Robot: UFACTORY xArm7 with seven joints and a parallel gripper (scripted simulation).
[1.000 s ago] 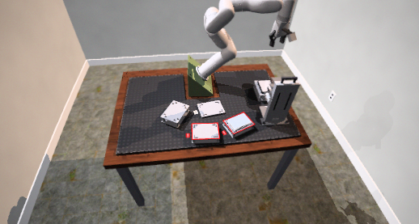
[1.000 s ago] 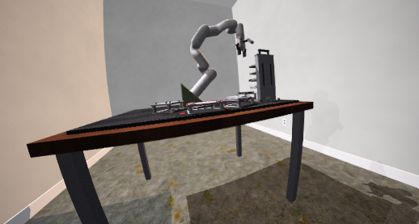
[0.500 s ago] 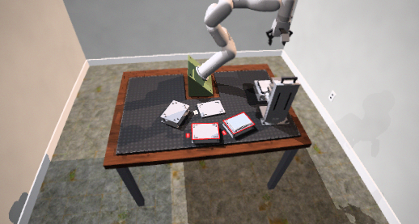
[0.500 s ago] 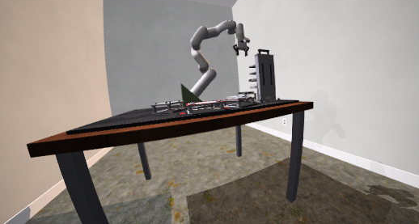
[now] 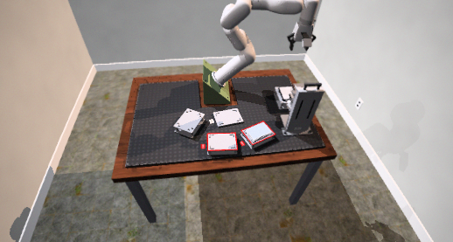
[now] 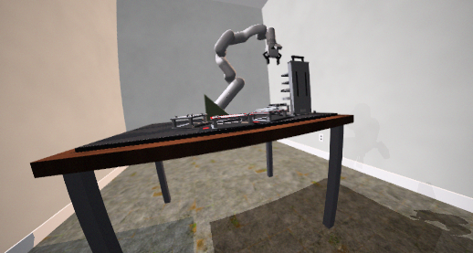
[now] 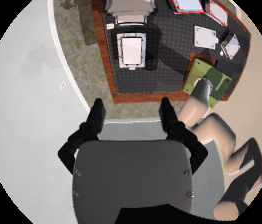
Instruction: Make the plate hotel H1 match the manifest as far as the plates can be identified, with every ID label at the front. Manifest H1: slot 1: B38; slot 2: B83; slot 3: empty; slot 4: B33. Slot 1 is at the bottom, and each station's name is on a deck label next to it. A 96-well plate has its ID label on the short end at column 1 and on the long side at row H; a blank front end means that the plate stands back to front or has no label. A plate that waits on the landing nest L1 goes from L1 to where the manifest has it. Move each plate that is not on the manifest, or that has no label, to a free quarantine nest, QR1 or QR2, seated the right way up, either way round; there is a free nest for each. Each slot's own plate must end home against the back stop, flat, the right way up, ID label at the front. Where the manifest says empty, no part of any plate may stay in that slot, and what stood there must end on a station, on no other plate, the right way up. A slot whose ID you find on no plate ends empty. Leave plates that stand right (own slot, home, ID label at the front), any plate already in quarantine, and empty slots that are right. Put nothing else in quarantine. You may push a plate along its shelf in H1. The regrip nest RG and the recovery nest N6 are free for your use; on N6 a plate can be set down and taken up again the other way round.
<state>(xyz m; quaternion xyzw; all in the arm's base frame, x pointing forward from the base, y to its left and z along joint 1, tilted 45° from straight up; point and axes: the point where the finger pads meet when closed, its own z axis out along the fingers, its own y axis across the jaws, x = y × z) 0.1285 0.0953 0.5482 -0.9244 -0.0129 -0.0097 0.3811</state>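
My hand is 1 cm short of the plate and 34 cm above it. Round my hand: H1 deck label 13 cm ahead, 10 cm to the left, 40 cm below; QR1 deck label 36 cm ahead, 34 cm to the right, 40 cm below.
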